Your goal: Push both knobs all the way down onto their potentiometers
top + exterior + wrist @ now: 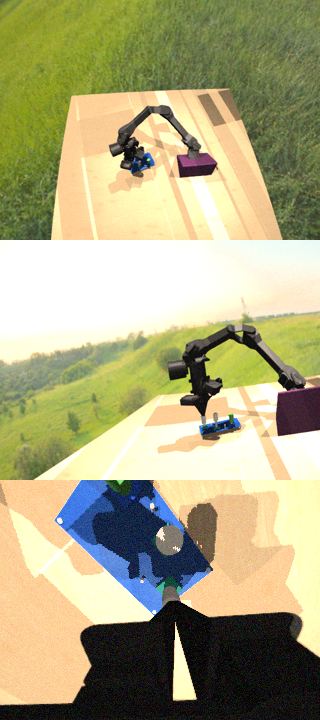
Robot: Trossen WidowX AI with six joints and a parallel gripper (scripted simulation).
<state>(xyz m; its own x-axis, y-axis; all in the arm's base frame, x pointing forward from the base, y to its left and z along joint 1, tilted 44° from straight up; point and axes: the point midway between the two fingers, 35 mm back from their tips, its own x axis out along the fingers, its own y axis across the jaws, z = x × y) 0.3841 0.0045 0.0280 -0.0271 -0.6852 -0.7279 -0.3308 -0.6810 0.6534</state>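
Now: gripper tip 10 mm above the grey knob. Also, from my gripper tip: green knob (110 mm behind, 20 mm below).
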